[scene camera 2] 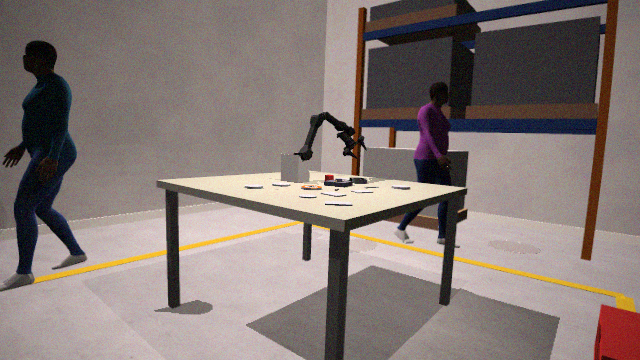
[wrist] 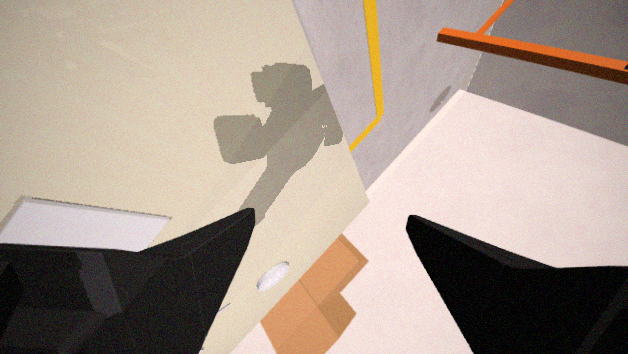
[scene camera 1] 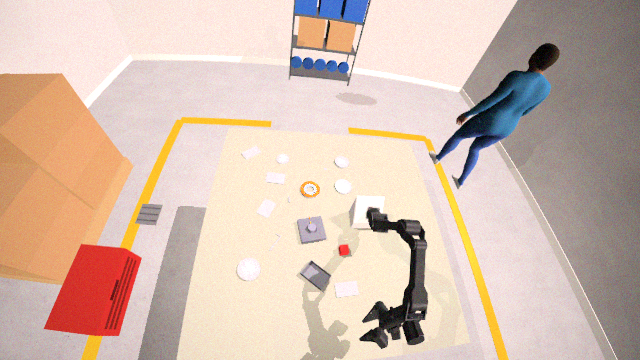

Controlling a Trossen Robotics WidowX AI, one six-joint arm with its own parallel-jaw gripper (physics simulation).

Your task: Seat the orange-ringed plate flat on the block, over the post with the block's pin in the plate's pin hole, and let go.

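Pixels of known places: gripper, fingertip midpoint: [scene camera 2: 361,154] [wrist: 331,218] [scene camera 1: 361,330]; arm's base at its link origin: [scene camera 2: 294,164] [scene camera 1: 372,213].
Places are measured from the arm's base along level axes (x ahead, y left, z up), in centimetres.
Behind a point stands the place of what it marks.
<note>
The orange-ringed plate [scene camera 1: 303,190] @[y -15.1, x 35.4, z -8.7 cm] [scene camera 2: 311,188] @[y -20.2, x 35.4, z -8.9 cm] lies flat on the table, apart from the block. The block [scene camera 1: 318,237] @[y 12.1, x 26.3, z -7.5 cm] [scene camera 2: 338,184] @[y 2.3, x 34.2, z -8.5 cm] is a grey square with a round post [scene camera 1: 312,228] @[y 8.2, x 29.6, z -5.9 cm] on top and a thin orange pin [scene camera 1: 309,220] @[y 3.4, x 31.2, z -7.4 cm] beside the post. In scene camera 1 the plate is above the block. My gripper [scene camera 1: 363,330] @[y 53.6, x 11.2, z 7.1 cm] [scene camera 2: 360,153] @[y 53.6, x 11.2, z 7.1 cm] [wrist: 331,218] @[y 53.6, x 11.2, z 7.1 cm] is open and empty, raised over the lower right part of the table in scene camera 1, away from both. Neither plate nor block shows in the wrist view.
A red cube [scene camera 1: 344,250] @[y 18.3, x 13.8, z -5.8 cm] [scene camera 2: 329,178] @[y 15.7, x 15.4, z -7.7 cm] and a dark open tray [scene camera 1: 316,276] @[y 30.6, x 26.3, z -9.6 cm] [scene camera 2: 358,180] @[y 25.2, x 30.7, z -7.9 cm] are near the block. A tall white box [scene camera 1: 361,215] @[y 1.3, x 5.7, z -1.0 cm] [scene camera 2: 294,170] @[y -5.9, x 6.8, z -2.7 cm] stands by the arm's base. White discs, such as one at the left [scene camera 1: 248,269] @[y 30.3, x 57.4, z -8.6 cm], and pale flat cards [scene camera 1: 346,289] @[y 36.0, x 12.3, z -9.3 cm] lie about.
</note>
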